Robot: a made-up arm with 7 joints. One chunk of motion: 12 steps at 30 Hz.
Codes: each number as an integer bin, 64 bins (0 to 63) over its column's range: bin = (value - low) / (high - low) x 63, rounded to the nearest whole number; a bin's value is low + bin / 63 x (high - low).
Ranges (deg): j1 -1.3..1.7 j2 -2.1..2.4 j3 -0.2..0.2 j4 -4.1..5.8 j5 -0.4..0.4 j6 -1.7..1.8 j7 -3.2..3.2
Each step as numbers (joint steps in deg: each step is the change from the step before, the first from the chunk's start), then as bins.
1 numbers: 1.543 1.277 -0.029 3.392 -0.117 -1.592 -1.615
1 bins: 60 47 27 48 22 2 16
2 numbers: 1.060 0.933 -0.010 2.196 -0.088 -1.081 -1.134
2 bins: 50 42 30 40 25 11 20
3 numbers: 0.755 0.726 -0.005 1.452 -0.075 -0.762 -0.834
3 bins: 43 40 31 35 26 17 23
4 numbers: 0.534 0.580 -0.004 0.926 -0.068 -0.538 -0.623
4 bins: 39 38 31 32 26 21 25
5 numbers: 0.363 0.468 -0.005 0.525 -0.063 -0.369 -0.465
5 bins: 35 36 31 29 27 24 27
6 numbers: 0.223 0.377 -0.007 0.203 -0.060 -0.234 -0.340
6 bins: 32 35 30 27 27 26 28
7 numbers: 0.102 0.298 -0.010 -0.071 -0.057 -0.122 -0.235
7 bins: 29 34 30 26 27 28 29
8 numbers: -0.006 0.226 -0.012 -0.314 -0.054 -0.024 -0.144
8 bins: 27 33 30 24 27 30 30
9 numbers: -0.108 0.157 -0.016 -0.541 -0.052 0.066 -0.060
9 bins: 25 32 29 23 27 32 31
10 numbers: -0.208 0.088 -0.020 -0.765 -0.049 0.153 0.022
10 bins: 23 31 28 21 28 33 32
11 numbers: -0.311 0.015 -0.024 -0.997 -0.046 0.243 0.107
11 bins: 21 30 28 20 28 35 33
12 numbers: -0.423 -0.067 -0.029 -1.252 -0.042 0.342 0.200
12 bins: 18 28 27 18 28 37 33
